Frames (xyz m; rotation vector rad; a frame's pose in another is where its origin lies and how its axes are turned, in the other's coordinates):
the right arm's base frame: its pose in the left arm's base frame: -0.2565 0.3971 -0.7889 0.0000 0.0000 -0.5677
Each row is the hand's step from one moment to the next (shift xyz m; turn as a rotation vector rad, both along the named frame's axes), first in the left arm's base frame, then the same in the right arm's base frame.
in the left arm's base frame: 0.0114 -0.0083 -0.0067 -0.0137 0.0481 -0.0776
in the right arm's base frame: 0.0141 -0.0009 -0.0067 -0.0374 0.0332 -0.0776
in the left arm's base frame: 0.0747 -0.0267 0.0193 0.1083 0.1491 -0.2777
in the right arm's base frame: 0.0773 0.0177 0.0193 0.0111 0.1839 -0.2777
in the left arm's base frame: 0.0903 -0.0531 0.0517 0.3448 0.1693 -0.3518
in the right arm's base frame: 0.1047 0.0038 0.0517 0.1997 0.3281 -0.3518
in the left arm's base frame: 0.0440 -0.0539 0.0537 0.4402 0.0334 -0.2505
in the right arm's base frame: 0.0661 -0.0218 0.0537 0.3532 0.2649 -0.2505
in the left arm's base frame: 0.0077 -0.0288 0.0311 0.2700 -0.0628 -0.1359
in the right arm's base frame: 0.0220 -0.0201 0.0311 0.2614 0.0922 -0.1359
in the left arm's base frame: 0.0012 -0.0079 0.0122 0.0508 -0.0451 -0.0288
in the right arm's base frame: 0.0053 -0.0060 0.0122 0.0671 -0.0107 -0.0288
